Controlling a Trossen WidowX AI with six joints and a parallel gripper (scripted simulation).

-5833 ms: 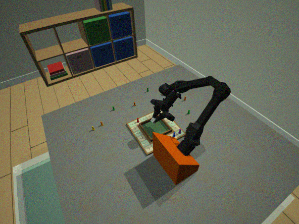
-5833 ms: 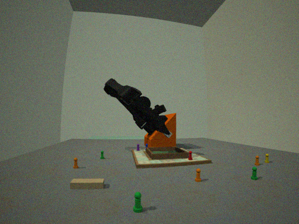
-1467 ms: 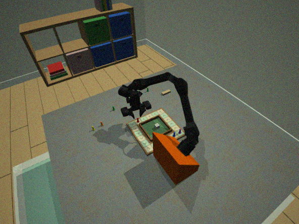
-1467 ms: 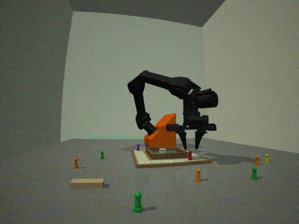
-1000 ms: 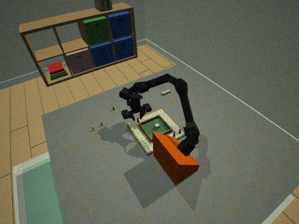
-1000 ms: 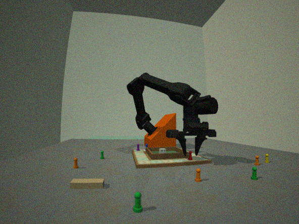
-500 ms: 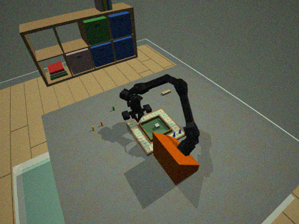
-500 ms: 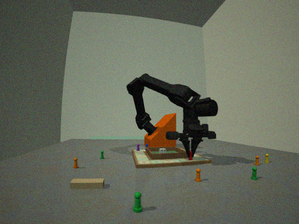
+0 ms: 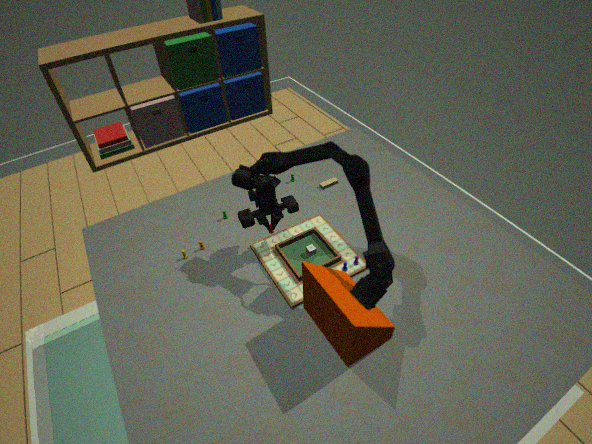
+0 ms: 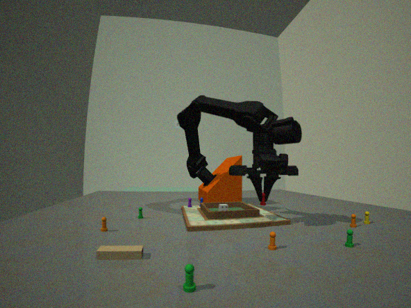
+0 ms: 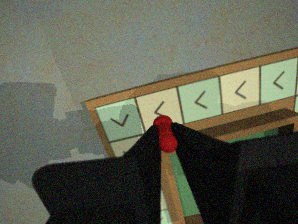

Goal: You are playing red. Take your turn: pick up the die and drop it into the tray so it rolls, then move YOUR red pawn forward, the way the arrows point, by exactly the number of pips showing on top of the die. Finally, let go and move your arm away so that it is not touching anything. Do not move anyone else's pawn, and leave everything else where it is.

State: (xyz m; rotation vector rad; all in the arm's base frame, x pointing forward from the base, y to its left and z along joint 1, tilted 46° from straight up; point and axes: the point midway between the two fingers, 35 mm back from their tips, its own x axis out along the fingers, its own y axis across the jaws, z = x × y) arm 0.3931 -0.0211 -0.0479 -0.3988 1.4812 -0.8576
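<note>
The white die is 13 cm behind my gripper tip, 7 cm to the right of it and 4 cm below it. From my gripper tip the other things lie so: blue pawn 25 cm behind, 10 cm to the right, 4 cm below; then green tray 13 cm behind, 5 cm to the right, 6 cm below; then red pawn 1 cm above.
</note>
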